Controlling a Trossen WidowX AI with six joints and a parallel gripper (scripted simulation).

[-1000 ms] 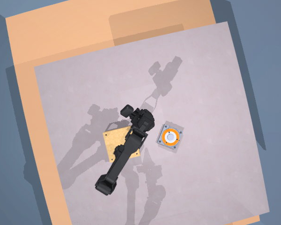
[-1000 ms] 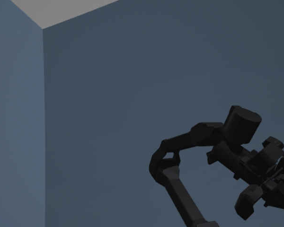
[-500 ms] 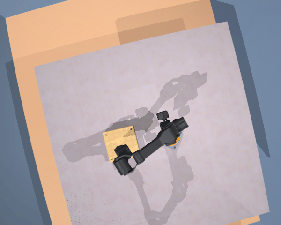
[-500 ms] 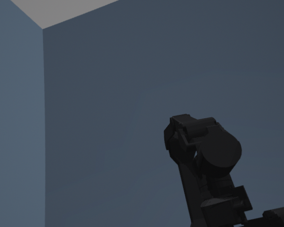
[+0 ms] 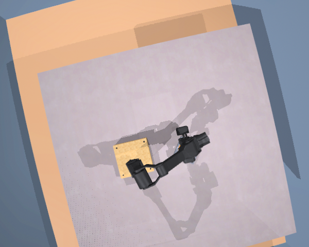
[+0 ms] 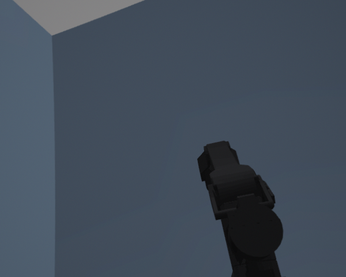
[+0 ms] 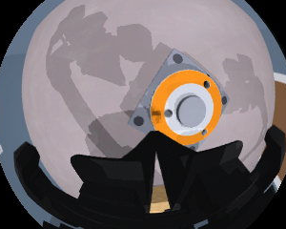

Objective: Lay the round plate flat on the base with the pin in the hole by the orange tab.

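My gripper tip is now 10 mm short of the grey square base, 50 mm to the left of it and 40 mm above it.
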